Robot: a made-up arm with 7 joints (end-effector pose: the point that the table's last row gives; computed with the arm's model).
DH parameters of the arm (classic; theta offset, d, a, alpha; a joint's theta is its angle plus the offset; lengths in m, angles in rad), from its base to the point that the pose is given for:
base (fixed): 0.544 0 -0.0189 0
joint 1: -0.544 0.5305 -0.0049 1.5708
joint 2: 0 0.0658 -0.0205 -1.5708
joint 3: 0 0.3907 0.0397 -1.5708
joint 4: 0 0.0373 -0.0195 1.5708
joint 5: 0 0.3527 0.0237 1.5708
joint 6: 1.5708 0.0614 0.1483 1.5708
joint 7: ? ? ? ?
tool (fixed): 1.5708 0.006 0 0
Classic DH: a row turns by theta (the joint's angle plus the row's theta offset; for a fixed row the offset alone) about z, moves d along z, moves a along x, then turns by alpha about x.
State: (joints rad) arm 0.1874 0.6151 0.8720 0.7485 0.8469 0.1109 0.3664
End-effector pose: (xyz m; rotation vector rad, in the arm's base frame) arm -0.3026 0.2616 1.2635 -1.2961 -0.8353 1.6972
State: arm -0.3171 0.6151 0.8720 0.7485 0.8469 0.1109 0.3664
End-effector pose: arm -0.1357 0.3662 1.2635 -1.3670 -0.4533 1.2937
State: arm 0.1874 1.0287 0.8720 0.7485 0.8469 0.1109 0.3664
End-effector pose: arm -0.5733 0.2103 1.1108 -1.6132 -1.1205 1.4042
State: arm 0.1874 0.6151 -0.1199 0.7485 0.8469 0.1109 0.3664
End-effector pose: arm -0.0646 -0.0917 1.3822 -0.9431 -0.5460 0.7996
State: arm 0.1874 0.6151 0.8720 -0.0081 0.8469 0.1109 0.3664
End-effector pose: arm -0.5444 -0.0550 1.2958 -1.1437 -1.6945 1.3111
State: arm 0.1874 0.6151 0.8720 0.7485 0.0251 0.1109 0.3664
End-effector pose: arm -0.2613 0.2068 1.3035 -1.6247 -0.5972 0.8303
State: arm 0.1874 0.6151 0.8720 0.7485 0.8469 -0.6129 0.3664
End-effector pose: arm -0.3020 0.3134 1.1396 -1.8883 -0.2454 1.9569
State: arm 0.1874 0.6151 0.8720 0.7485 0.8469 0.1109 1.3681
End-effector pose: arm -0.2794 0.2589 1.2506 -0.5872 0.0756 1.7352
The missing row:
joint 7: 0 0.071 0.0271 1.5708
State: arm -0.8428 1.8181 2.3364 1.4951 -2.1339 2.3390 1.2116
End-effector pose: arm -0.2087 0.2507 0.0434 1.1683 0.6201 -0.9982
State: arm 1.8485 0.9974 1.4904 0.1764 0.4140 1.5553 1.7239
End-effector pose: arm 0.2182 -0.6283 1.0426 -1.1789 0.2973 -1.6266
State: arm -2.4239 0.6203 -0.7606 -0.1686 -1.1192 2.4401 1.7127
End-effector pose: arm 0.3895 0.1755 1.0204 2.0034 -0.9174 0.3703
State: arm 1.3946 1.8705 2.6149 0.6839 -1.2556 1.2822 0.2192
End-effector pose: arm -0.0811 -0.7173 -0.0036 -0.9152 2.3282 0.8677
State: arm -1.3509 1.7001 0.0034 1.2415 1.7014 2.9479 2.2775
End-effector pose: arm -0.1958 0.3917 0.7419 0.5163 -2.5071 1.7225
